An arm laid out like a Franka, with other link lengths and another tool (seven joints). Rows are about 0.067 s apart.
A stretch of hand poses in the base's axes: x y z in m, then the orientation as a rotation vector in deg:
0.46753, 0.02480, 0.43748, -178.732, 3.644, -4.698
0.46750, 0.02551, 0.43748, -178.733, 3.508, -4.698
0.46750, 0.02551, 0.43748, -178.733, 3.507, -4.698
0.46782, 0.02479, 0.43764, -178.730, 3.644, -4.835
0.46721, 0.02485, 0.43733, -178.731, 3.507, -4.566
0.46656, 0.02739, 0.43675, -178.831, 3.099, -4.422
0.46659, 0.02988, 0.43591, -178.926, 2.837, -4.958
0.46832, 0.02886, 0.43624, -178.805, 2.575, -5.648
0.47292, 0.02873, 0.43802, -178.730, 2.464, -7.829
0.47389, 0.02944, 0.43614, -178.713, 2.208, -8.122
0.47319, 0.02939, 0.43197, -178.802, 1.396, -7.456
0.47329, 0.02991, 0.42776, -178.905, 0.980, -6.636
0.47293, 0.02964, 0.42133, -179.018, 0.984, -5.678
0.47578, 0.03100, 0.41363, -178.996, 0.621, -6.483
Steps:
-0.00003, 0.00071, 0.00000, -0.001, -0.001, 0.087
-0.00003, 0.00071, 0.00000, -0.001, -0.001, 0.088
0.00029, -0.00001, 0.00016, -0.003, -0.088, -0.001
-0.00032, 0.00005, -0.00015, 0.007, 0.083, 0.089
-0.00097, 0.00259, -0.00073, -0.087, 0.176, 0.350
-0.00094, 0.00508, -0.00157, -0.203, -0.165, 0.512
0.00079, 0.00406, -0.00124, -0.112, -0.612, 0.677
0.00539, 0.00393, 0.00054, -0.148, -2.010, 0.733
0.00636, 0.00464, -0.00134, -0.148, -2.200, 0.895
0.00566, 0.00459, -0.00551, -0.205, -1.776, 1.418
0.00576, 0.00511, -0.00972, -0.270, -1.250, 1.689
0.00540, 0.00484, -0.01615, -0.337, -0.634, 1.691
0.00825, 0.00620, -0.02385, -0.357, -1.151, 1.917

